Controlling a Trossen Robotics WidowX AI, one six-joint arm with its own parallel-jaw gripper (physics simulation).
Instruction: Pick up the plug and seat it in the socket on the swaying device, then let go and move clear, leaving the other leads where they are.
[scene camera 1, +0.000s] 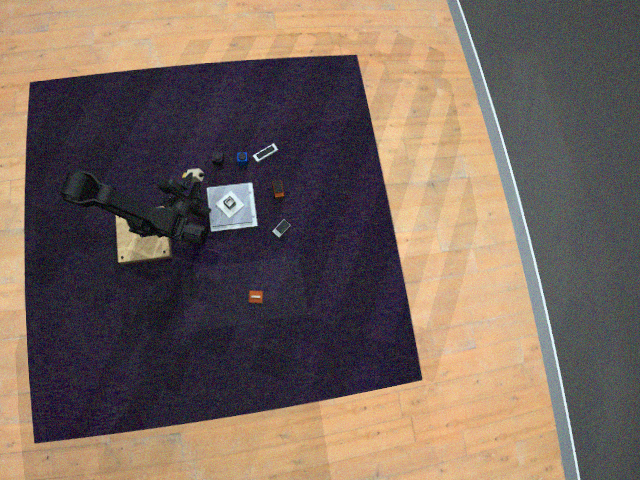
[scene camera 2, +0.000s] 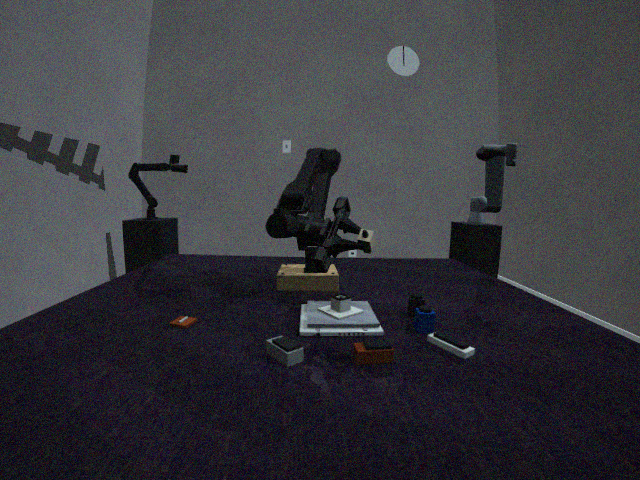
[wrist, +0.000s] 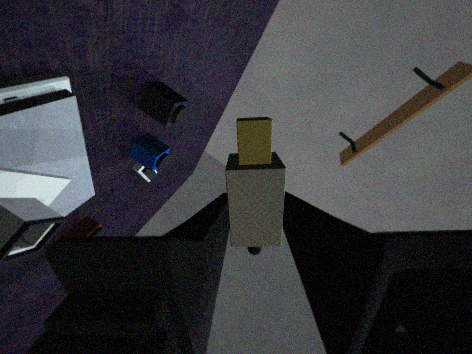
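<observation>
The plug (scene camera 1: 195, 173) (scene camera 2: 368, 238) (wrist: 257, 207) is a cream block with a yellow tip. My gripper (scene camera 1: 194, 178) (scene camera 2: 364, 239) (wrist: 254, 198) is shut on it and holds it in the air. In scene camera 1 it shows just left of the device's far left corner; in scene camera 2 it shows above and to the right of the device. The yellow tip points away from the wrist camera. The device (scene camera 1: 248, 192) (scene camera 2: 316, 331) (wrist: 45, 135) is a pale flat platform with a white diamond plate. The grey socket block (scene camera 1: 230, 202) (scene camera 2: 340, 304) (wrist: 14, 214) stands on that plate, its dark-rimmed opening uncovered.
Around the device lie a black block (scene camera 1: 218, 158) (wrist: 159, 100), a blue block (scene camera 1: 241, 157) (scene camera 2: 424, 321) (wrist: 148, 149), a white strip (scene camera 2: 465, 352), an orange block (scene camera 1: 279, 195) (scene camera 2: 373, 355) and a grey block (scene camera 2: 287, 353). A flat orange piece (scene camera 1: 255, 300) (scene camera 2: 178, 323) lies apart.
</observation>
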